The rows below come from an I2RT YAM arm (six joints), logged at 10 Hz.
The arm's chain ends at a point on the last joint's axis. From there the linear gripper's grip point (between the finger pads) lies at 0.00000 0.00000 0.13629 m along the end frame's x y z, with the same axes.
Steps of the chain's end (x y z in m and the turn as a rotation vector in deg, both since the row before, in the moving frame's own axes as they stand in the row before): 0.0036, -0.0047, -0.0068, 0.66, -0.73, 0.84; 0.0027, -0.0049, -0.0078, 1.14, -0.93, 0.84; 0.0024, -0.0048, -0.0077, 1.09, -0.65, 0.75; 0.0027, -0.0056, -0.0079, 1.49, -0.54, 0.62; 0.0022, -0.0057, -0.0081, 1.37, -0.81, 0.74; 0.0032, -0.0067, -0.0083, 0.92, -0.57, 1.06; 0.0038, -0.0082, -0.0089, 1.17, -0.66, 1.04; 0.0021, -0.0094, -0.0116, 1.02, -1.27, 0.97
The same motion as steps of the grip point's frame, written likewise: 0.0019, -0.0063, -0.0068, 0.66, -0.73, 0.84; 0.0005, -0.0076, -0.0078, 1.14, -0.93, 0.84; 0.0009, -0.0074, -0.0077, 1.09, -0.65, 0.75; 0.0014, -0.0092, -0.0080, 1.49, -0.54, 0.62; 0.0003, -0.0090, -0.0082, 1.37, -0.81, 0.74; 0.0019, -0.0089, -0.0083, 0.92, -0.57, 1.06; 0.0023, -0.0110, -0.0089, 1.17, -0.66, 1.04; -0.0009, -0.0119, -0.0117, 1.02, -1.27, 0.97
